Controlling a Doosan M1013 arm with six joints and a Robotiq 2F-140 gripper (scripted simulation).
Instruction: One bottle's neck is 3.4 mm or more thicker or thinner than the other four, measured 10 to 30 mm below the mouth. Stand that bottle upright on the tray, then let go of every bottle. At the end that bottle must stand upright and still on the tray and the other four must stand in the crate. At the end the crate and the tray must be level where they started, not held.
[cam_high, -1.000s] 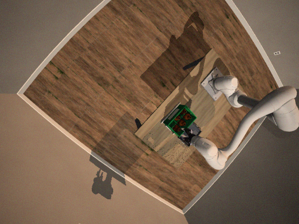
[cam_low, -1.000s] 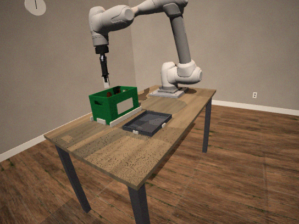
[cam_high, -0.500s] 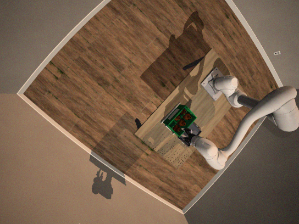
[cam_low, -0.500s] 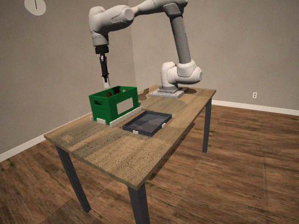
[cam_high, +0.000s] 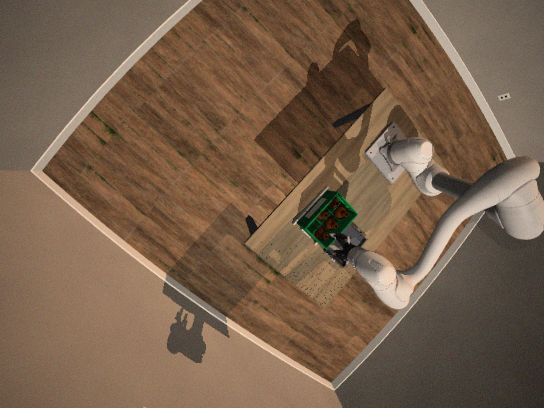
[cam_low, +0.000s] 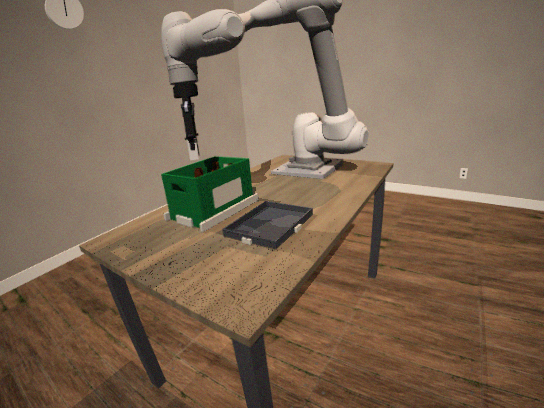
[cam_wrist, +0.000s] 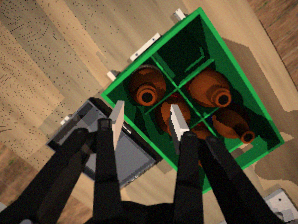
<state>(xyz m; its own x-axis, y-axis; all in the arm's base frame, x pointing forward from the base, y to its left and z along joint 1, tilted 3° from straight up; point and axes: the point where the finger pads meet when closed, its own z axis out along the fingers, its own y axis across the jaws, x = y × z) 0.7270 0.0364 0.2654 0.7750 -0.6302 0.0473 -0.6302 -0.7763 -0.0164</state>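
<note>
Right now the green crate is 170 mm below my hand, 80 mm behind it and 50 mm to the right of it. Round my hand: dark grey tray 250 mm below, 220 mm to the left, 90 mm behind.
</note>
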